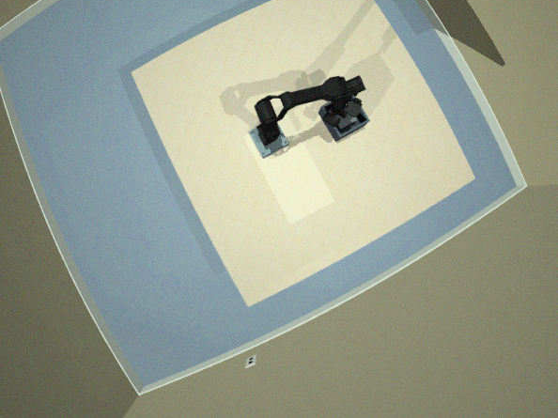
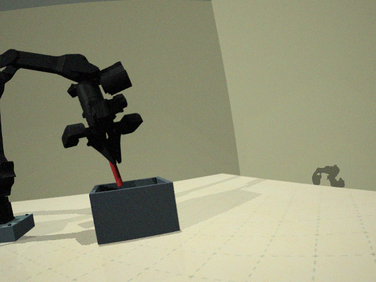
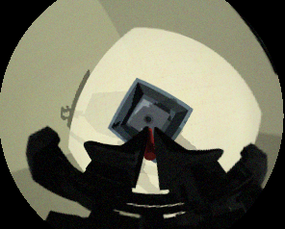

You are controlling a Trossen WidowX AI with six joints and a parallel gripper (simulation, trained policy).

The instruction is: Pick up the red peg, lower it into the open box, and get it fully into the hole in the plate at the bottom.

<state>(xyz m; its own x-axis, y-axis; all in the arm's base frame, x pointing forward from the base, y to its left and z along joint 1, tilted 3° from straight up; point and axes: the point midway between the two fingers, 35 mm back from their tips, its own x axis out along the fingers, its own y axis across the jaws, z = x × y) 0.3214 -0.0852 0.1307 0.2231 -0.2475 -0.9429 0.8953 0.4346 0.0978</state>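
The red peg is 10 mm behind my gripper tip, 20 mm to the left of it and 10 mm below it. From my gripper tip the other things lie so: grey plate: 20 mm ahead, 100 mm below; then dark box: 20 mm ahead, 120 mm below.
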